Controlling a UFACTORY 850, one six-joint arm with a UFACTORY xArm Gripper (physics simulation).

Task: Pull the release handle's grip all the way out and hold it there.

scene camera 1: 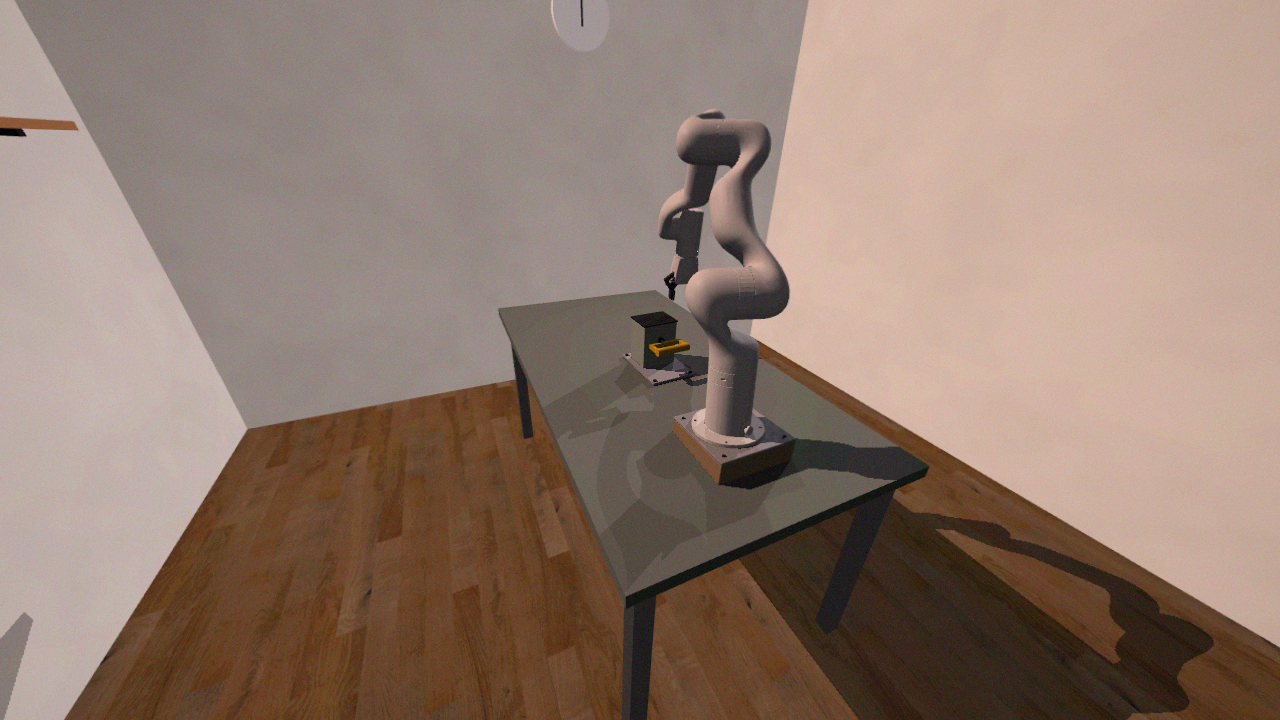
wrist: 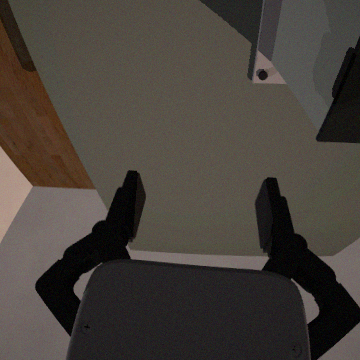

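The release handle's grip [scene camera 1: 669, 347] is a yellow bar on the side of a grey-green box [scene camera 1: 648, 343] with a dark top, facing the robot's base. The box stands on a light base plate [scene camera 1: 659, 376] [wrist: 270, 76] on the table. In the wrist view the dark edge of the box's top [wrist: 345, 122] shows at the right; the yellow grip does not show there. My gripper [scene camera 1: 671, 295] [wrist: 199, 185] is open with nothing between its fingers. It hangs above the table, higher than the box, at its far right side in the scene view.
The grey-green table [scene camera 1: 572, 394] [wrist: 165, 125] carries the arm's wooden base block [scene camera 1: 756, 461] at its near end. The arm rises beside the box in the scene view. Wooden floor [scene camera 1: 402, 555] [wrist: 45, 135] lies past the table's edges, with walls around.
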